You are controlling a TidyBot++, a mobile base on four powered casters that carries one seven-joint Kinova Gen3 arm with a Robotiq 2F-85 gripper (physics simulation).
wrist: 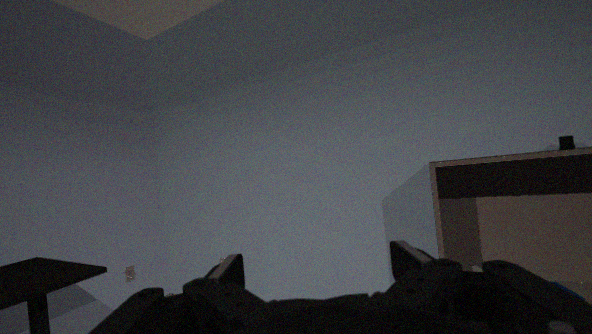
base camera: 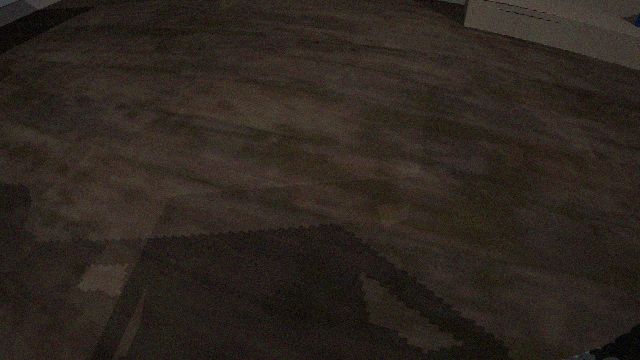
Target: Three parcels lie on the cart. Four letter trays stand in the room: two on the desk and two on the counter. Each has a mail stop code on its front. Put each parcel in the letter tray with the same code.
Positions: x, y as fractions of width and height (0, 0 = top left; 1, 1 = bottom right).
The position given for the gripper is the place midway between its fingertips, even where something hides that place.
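Note:
The gripper (wrist: 0.53, 0.79) is visible here, and so is an open shelf unit (wrist: 0.88, 0.62).

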